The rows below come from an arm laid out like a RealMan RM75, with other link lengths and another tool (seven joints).
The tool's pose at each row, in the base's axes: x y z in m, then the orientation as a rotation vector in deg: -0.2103, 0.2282, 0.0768, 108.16, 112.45, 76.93; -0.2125, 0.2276, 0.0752, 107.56, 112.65, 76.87; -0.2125, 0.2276, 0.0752, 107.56, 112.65, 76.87; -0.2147, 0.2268, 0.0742, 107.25, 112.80, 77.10; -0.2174, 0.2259, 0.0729, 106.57, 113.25, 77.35; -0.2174, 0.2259, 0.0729, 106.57, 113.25, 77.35; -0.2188, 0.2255, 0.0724, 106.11, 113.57, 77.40
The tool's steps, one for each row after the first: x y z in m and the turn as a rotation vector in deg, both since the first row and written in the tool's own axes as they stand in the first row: -0.0008, -0.0026, -0.0007, -0.10, -0.01, -0.45; -0.0008, -0.0026, -0.0007, -0.10, -0.01, -0.45; -0.0015, -0.0047, -0.0018, -0.16, 0.18, -0.64; -0.0022, -0.0075, -0.0032, -0.17, 0.49, -1.11; -0.0022, -0.0075, -0.0032, -0.17, 0.49, -1.11; -0.0025, -0.0088, -0.0039, -0.14, 0.62, -1.45
